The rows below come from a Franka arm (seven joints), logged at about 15 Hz.
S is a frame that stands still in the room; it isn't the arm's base.
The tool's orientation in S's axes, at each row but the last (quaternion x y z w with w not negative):
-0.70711 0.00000 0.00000 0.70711
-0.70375 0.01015 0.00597 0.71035
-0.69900 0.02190 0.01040 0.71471
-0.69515 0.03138 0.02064 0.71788
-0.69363 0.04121 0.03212 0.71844
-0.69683 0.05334 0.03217 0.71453
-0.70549 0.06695 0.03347 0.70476
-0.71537 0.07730 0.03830 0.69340
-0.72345 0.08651 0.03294 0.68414
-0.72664 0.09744 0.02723 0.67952
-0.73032 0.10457 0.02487 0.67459
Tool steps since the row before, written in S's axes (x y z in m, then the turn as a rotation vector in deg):
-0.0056 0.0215 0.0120 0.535 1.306 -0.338
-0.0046 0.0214 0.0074 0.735 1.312 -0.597
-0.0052 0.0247 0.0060 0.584 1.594 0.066
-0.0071 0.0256 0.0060 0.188 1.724 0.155
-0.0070 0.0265 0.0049 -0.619 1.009 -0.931
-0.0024 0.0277 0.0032 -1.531 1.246 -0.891
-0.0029 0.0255 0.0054 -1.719 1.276 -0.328
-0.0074 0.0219 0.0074 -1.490 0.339 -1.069
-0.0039 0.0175 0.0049 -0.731 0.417 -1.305
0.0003 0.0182 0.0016 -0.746 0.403 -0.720
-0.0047 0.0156 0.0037 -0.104 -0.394 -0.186
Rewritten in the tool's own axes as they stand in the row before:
-0.0056 -0.0120 0.0215 0.535 0.338 1.306
-0.0049 -0.0071 0.0214 0.741 0.592 1.311
-0.0059 -0.0052 0.0247 0.555 -0.056 1.605
-0.0079 -0.0046 0.0257 0.152 -0.112 1.731
-0.0078 -0.0032 0.0265 -0.530 1.025 0.967
-0.0036 -0.0021 0.0277 -1.447 1.102 1.176
-0.0048 -0.0049 0.0253 -1.714 0.571 1.195
-0.0097 -0.0067 0.0212 -1.314 1.289 0.298
-0.0060 -0.0050 0.0168 -0.535 1.388 0.444
-0.0019 -0.0027 0.0180 -0.649 0.817 0.385
-0.0071 -0.0038 0.0146 -0.022 0.228 -0.385

